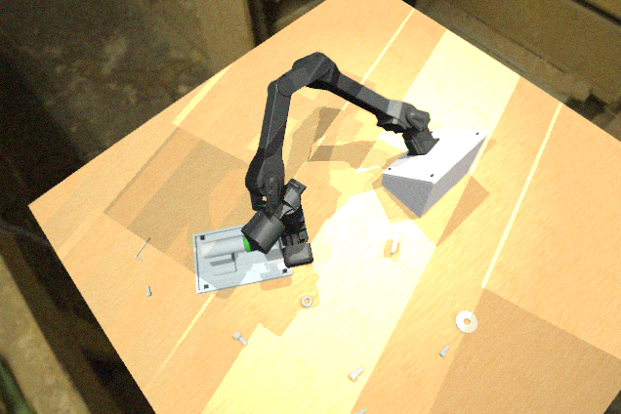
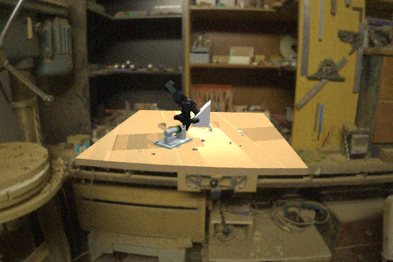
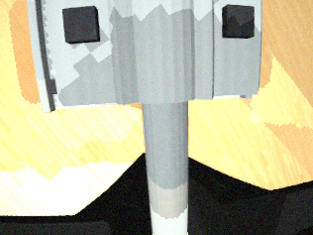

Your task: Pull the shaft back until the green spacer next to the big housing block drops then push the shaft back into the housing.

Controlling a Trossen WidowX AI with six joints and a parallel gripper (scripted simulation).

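Right now the grey shaft is 6 cm ahead of my gripper tip, 5 cm to the right of it and 3 cm above it. From my gripper tip the other things lie so: green spacer: 8 cm ahead, 7 cm to the right, 3 cm above; allen key: 29 cm to the right, 27 cm ahead, 4 cm below.
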